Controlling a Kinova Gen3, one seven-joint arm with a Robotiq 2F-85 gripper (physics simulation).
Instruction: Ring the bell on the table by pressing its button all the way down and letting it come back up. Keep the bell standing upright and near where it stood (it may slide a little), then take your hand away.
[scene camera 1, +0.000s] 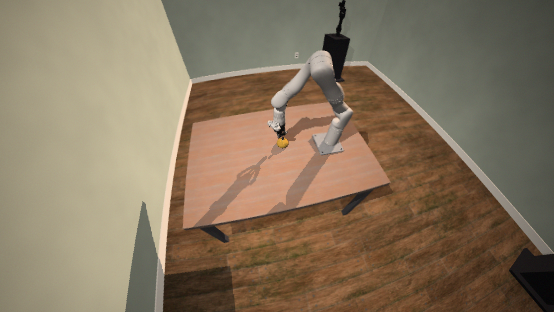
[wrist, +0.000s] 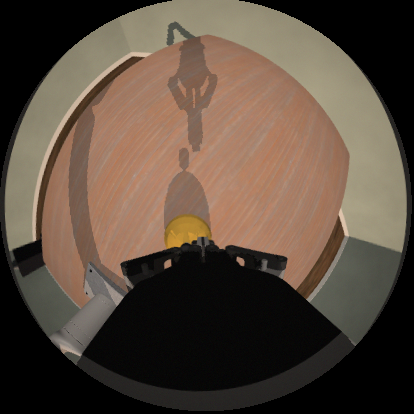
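Pixels of known places: gripper, fingertip midpoint: (scene camera 1: 279, 137) (wrist: 202, 243); arm's base, origin of the base link: (scene camera 1: 330, 141) (wrist: 107, 304).
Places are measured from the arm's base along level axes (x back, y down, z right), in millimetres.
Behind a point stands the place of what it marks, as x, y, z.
Observation:
The bell is a yellow dome (scene camera 1: 283, 143) @[-335, -20, 92] (wrist: 187, 230) @[-350, -24, 110] standing upright on the table (scene camera 1: 225, 150) @[-730, 16, 220] (wrist: 260, 150) @[-547, 16, 170]. A small dark button (scene camera 1: 282, 138) @[-333, -46, 117] shows on its top in the scene view; in the wrist view the fingers hide it. My gripper (scene camera 1: 281, 136) @[-350, -48, 133] (wrist: 202, 243) @[-350, -48, 133] is shut with nothing between its fingers. It points down, with its tips just above the bell's top. In the wrist view the shadow of the fingertips and the shadow of the button lie a small gap apart on the table.
The arm's base plate (scene camera 1: 320, 143) @[-82, -2, 6] (wrist: 100, 285) @[-80, 1, -26] is fixed to the table to the right of the bell in the scene view. A black pedestal (scene camera 1: 336, 50) with a dark figure on it stands on the floor behind the table. Walls stand around the room.

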